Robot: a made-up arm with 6 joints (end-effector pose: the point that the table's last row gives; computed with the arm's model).
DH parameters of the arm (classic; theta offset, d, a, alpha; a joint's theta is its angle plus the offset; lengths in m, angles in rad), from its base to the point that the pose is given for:
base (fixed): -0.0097 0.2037 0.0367 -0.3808
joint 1: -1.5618 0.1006 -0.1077 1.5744
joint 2: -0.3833 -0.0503 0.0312 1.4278
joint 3: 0 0.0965 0.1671 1.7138
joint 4: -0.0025 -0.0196 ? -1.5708
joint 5: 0 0.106 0.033 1.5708
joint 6: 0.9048 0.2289 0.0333 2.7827
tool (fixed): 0.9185 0.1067 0 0
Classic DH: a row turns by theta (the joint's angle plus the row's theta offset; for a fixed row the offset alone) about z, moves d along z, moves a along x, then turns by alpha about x.
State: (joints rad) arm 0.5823 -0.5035 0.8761 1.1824 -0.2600 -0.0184
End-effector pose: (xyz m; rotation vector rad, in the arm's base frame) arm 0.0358 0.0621 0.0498 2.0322 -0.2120 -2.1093
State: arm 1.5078 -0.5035 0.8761 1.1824 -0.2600 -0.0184
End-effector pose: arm -0.0561 0.0193 0.0673 1.3351 0.6054 -1.8007
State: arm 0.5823 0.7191 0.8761 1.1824 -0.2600 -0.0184
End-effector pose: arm 0.1458 -0.0354 0.2562 1.7901 -0.8572 -0.8233
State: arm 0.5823 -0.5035 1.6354 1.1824 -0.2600 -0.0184
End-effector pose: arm -0.0547 0.0162 0.0949 1.6034 -1.2323 -2.3200
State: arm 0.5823 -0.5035 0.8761 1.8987 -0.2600 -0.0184
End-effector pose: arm 0.0714 0.0512 0.1161 -2.0101 -0.0319 1.7585
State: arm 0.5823 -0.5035 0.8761 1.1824 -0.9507 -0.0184
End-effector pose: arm 0.0885 0.0753 0.1383 2.4902 -0.2427 -1.2403
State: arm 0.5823 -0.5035 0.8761 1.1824 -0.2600 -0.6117
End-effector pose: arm 0.0331 0.0365 0.0637 1.5209 -0.5327 -1.8280
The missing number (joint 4, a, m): -0.038
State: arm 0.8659 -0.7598 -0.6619 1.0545 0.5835 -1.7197
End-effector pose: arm -0.0246 0.2459 0.0384 1.1302 0.4132 -0.1452
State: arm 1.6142 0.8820 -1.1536 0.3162 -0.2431 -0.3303
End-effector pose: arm -0.0175 0.1661 0.0451 0.4464 1.1579 1.2302
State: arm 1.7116 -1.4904 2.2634 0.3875 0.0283 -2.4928
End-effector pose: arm -0.1731 -0.1106 0.3358 -1.3396 0.5915 0.8289
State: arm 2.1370 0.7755 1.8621 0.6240 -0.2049 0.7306
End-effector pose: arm 0.1614 -0.0382 0.2080 2.1247 0.1464 -0.6960
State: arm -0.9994 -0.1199 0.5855 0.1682 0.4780 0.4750
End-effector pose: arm -0.0064 -0.0605 -0.0112 -0.8446 1.6529 1.5895
